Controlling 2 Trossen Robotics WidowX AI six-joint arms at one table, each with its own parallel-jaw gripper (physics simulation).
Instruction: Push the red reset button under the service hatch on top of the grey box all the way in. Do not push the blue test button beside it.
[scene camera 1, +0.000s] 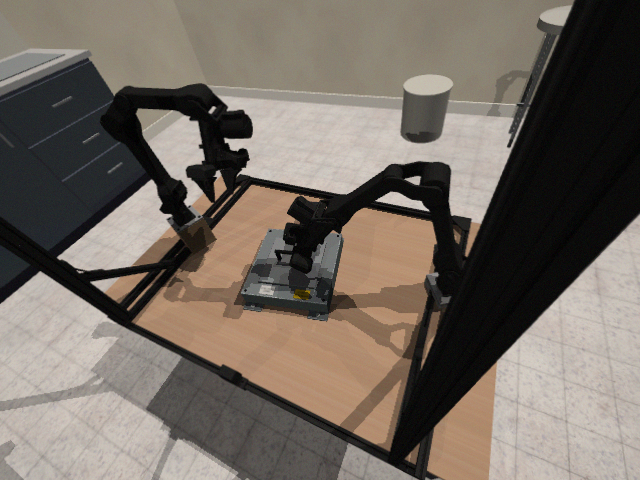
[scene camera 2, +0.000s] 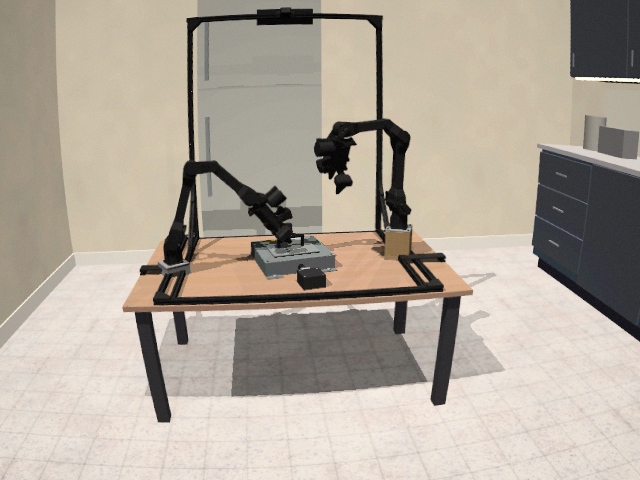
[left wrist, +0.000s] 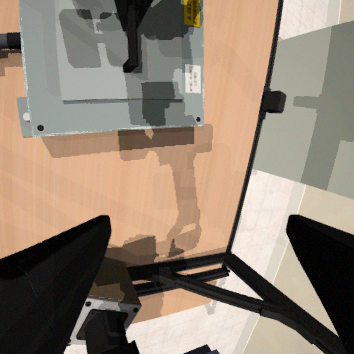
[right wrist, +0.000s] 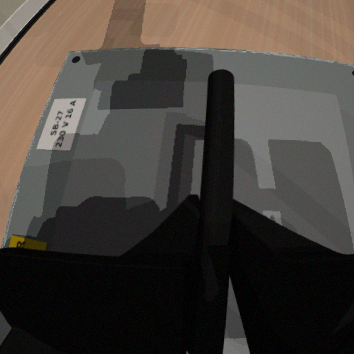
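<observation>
The grey box (scene camera 1: 279, 301) (scene camera 2: 289, 265) (left wrist: 100, 116) (right wrist: 280, 70) lies on the table with its hatch (left wrist: 90, 86) (right wrist: 300, 115) down flat on top. The red reset button and blue test button do not show. The black hatch handle (scene camera 1: 278, 254) (scene camera 2: 302, 239) (left wrist: 132, 52) (right wrist: 220, 125) stands up from the hatch. My right gripper (scene camera 1: 301, 258) (scene camera 2: 283, 239) (right wrist: 206, 203) is shut on the handle, one finger at each side of the bar. My left gripper (scene camera 1: 220, 195) (scene camera 2: 334, 184) (left wrist: 199, 223) is open and empty, high above the table and away from the box.
A small black block (scene camera 2: 311, 279) stands beside the box. A black frame (scene camera 1: 310, 414) (scene camera 2: 232, 298) runs along the table edges, with tall posts (scene camera 2: 190, 103). The right arm reaches over the box. A yellow label (scene camera 1: 301, 294) and a white label (right wrist: 62, 124) are on the box.
</observation>
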